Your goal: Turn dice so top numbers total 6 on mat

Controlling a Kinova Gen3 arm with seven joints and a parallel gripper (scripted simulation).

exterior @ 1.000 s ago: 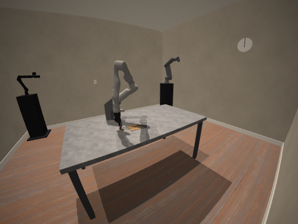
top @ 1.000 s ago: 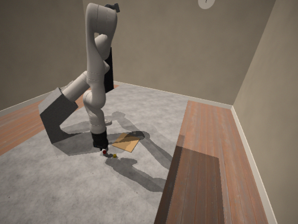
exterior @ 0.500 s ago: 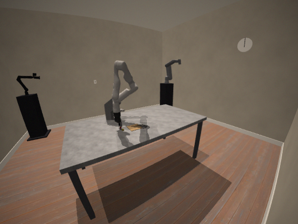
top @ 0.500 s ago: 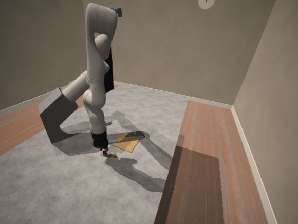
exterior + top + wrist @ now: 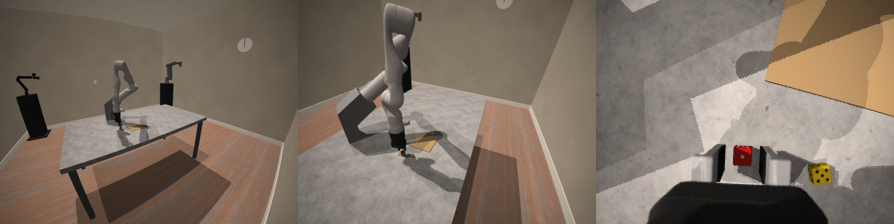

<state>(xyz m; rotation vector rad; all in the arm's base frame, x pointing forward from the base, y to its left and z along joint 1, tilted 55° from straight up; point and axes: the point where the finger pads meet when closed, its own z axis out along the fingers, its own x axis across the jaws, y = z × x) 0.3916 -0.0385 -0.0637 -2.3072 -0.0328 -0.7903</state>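
Now: the red die 3 cm below my hand. The rest, counted from my hand: tan mat: 6 cm ahead, 15 cm to the left, 4 cm below; white die: 7 cm ahead, 25 cm to the left, 3 cm below; yellow die: 7 cm ahead, 1 cm to the left, 3 cm below.
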